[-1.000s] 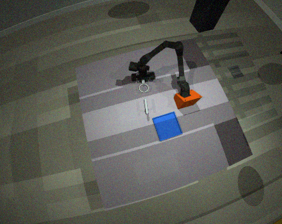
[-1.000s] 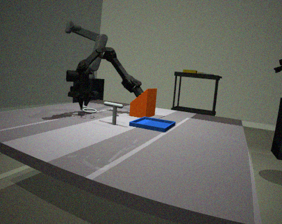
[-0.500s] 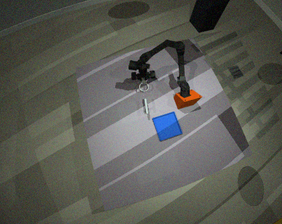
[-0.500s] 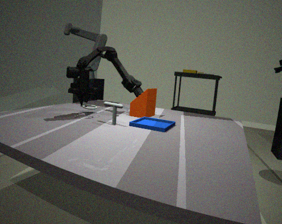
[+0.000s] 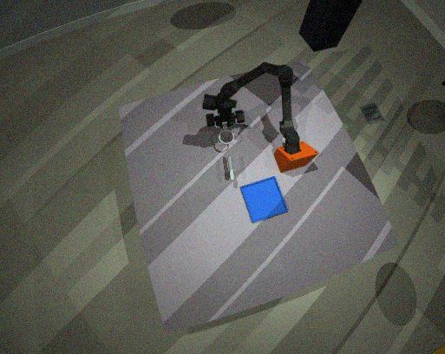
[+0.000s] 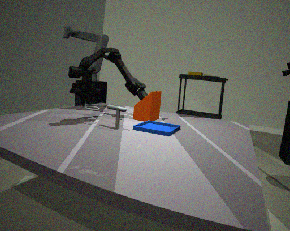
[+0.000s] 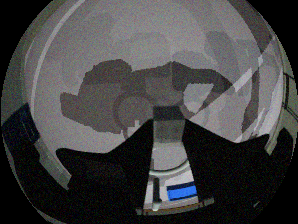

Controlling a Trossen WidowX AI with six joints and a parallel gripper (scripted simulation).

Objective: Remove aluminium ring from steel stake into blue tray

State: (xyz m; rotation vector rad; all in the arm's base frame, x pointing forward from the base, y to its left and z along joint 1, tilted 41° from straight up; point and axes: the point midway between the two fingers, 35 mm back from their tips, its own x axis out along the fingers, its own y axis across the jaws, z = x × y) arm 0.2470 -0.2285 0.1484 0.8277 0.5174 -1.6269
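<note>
My gripper tip is 1 cm short of the aluminium ring and 5 cm to the right of it. The rest, counted from my gripper tip: blue tray: 5 cm behind, 42 cm to the left, 7 cm below.
</note>
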